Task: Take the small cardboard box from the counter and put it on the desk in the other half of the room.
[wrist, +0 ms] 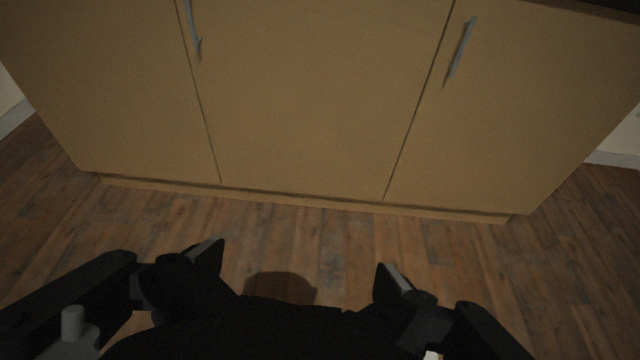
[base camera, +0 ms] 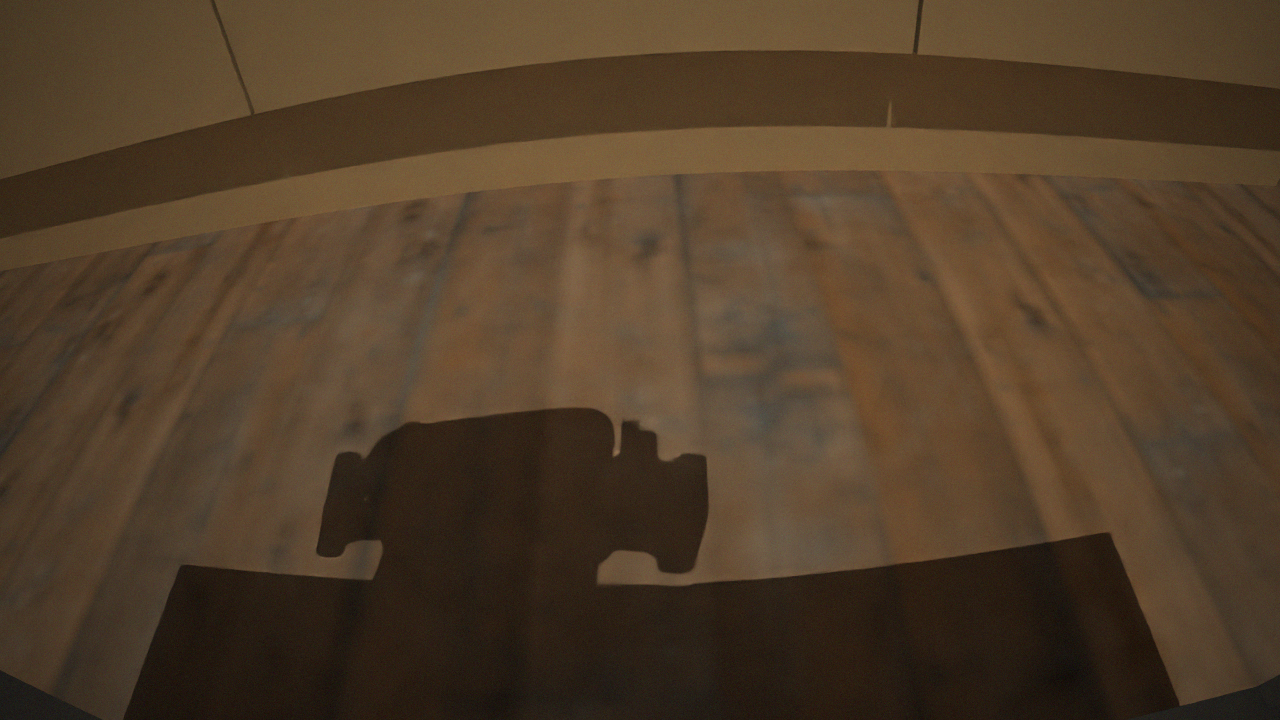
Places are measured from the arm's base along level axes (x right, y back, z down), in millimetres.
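Pixels of known places: gripper, between the fingertips: (wrist: 299, 267).
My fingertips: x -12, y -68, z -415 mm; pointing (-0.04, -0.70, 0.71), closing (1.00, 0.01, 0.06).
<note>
Behind a point stands the place of what it marks.
The small cardboard box and the desk do not show in the base camera view or the wrist view. The counter's wooden cabinet front (base camera: 572, 31) @(z 217, x -61, y -658 mm) (wrist: 310, 100) @(z -152, x -56, y -658 mm) stands ahead of the robot, and a bit of the dark counter top (wrist: 612, 6) @(z -478, x 549, y -641 mm) shows at the upper right corner of the wrist view. My gripper (wrist: 299, 267) @(z -415, x -12, y -68 mm) is open, with its fingers wide apart and nothing between them. It is tilted down, facing the lower cabinet doors and the floor, apart from the cabinet.
Two metal door handles (wrist: 192, 27) @(z -333, x -325, y -624 mm) (wrist: 462, 47) @(z -348, x 271, y -630 mm) stick out from the cabinet doors. The cabinet's plinth (base camera: 716, 147) @(z 367, x 59, y -717 mm) (wrist: 310, 206) meets the wooden floor (base camera: 769, 313) @(z 396, x 79, y -500 mm) (wrist: 325, 240) @(z 396, x 38, y -561 mm). Pale wall and skirting show at both sides of the wrist view. The robot's shadow lies on the floor.
</note>
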